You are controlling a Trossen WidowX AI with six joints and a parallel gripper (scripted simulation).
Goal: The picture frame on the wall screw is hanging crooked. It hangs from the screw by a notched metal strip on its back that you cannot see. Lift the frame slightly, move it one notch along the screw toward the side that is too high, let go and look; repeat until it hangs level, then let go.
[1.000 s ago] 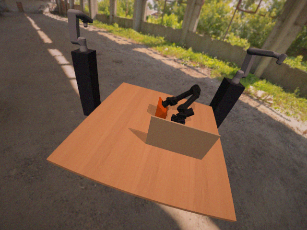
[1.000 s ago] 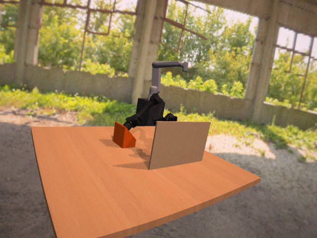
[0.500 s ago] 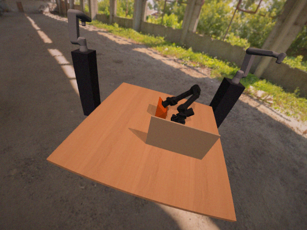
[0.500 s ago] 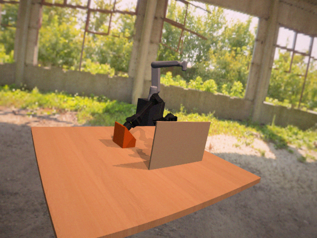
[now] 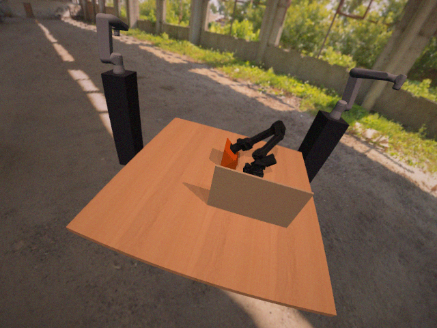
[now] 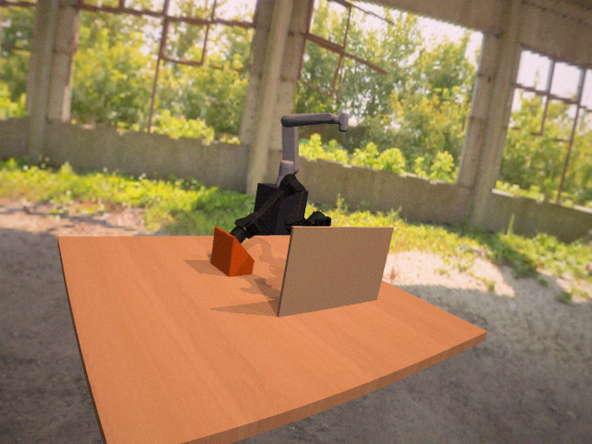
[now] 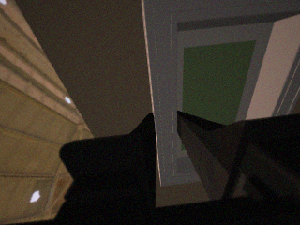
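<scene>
The picture frame lies 10 mm to the left of my gripper tip and 50 mm below it. The rest, counted from my gripper tip: wall panel 20 mm ahead, 10 mm to the left, 60 mm below.
</scene>
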